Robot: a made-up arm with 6 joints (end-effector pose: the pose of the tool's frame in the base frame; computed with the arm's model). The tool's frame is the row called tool. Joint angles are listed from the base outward.
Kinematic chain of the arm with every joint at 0, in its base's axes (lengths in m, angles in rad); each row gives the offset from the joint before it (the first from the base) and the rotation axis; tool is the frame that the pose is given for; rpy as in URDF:
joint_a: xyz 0 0 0.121 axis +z
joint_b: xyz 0 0 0 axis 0.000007 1 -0.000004
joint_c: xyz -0.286 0 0.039 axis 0.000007 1 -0.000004
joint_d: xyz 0.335 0 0.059 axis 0.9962 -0.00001 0.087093
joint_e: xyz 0 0 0 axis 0.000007 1 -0.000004
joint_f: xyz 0.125 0 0.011 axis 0.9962 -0.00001 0.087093
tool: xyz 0 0 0 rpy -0.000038 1.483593 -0.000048
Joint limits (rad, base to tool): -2.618..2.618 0..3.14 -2.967..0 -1.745..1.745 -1.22..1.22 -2.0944..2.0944
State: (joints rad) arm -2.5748 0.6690 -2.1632 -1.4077 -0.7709 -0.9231
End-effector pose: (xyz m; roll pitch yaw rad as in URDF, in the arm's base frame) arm 0.2560 0.0606 0.7573 0.6663 -0.4255 1.2241
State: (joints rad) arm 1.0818 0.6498 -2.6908 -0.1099 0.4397 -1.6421
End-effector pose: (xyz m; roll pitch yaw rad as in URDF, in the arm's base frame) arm -0.1938 -0.3767 0.7214 0.1106 0.0661 -0.6534
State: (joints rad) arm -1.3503 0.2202 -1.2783 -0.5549 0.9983 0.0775
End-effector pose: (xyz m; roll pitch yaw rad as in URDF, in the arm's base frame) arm -0.0647 0.0346 0.5674 -0.6236 1.3237 -2.4575
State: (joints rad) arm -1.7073 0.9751 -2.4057 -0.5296 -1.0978 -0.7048
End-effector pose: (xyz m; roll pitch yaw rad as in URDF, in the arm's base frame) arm 0.0876 0.2232 0.7817 0.8301 -0.7459 3.0162
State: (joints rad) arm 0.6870 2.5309 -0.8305 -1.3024 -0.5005 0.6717
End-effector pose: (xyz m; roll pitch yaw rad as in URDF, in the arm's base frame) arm 0.1821 0.2245 -0.1974 2.7893 0.3492 -1.8971
